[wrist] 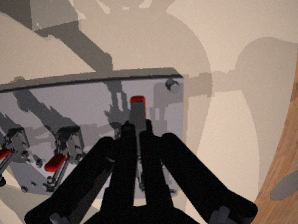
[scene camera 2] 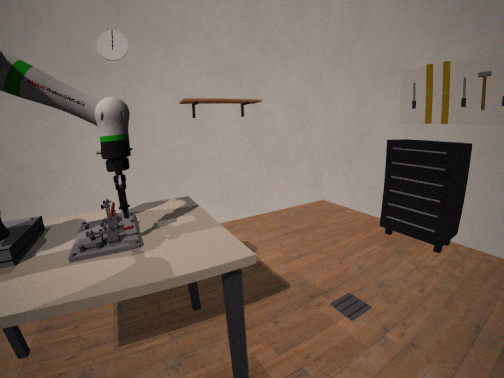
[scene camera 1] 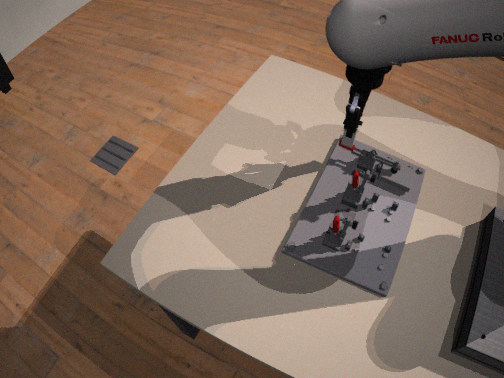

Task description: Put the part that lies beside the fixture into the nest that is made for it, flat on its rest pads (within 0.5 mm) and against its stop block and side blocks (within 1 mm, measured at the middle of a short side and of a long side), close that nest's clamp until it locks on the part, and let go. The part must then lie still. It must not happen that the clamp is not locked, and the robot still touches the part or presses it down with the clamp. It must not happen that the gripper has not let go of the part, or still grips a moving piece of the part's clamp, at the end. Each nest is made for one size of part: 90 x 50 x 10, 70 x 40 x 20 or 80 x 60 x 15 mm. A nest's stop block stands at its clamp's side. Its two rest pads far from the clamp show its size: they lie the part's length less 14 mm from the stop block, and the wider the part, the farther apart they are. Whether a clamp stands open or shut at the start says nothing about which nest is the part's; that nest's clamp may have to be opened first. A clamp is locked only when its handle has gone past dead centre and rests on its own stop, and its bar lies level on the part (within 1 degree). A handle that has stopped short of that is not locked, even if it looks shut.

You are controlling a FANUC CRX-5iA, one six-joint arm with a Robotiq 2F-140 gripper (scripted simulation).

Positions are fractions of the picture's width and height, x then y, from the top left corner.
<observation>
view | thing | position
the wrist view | my gripper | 0.46, 0.50
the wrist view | grey fixture plate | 0.34, 0.48
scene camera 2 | my gripper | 0.25, 0.60
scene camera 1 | my gripper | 0.69, 0.38
</observation>
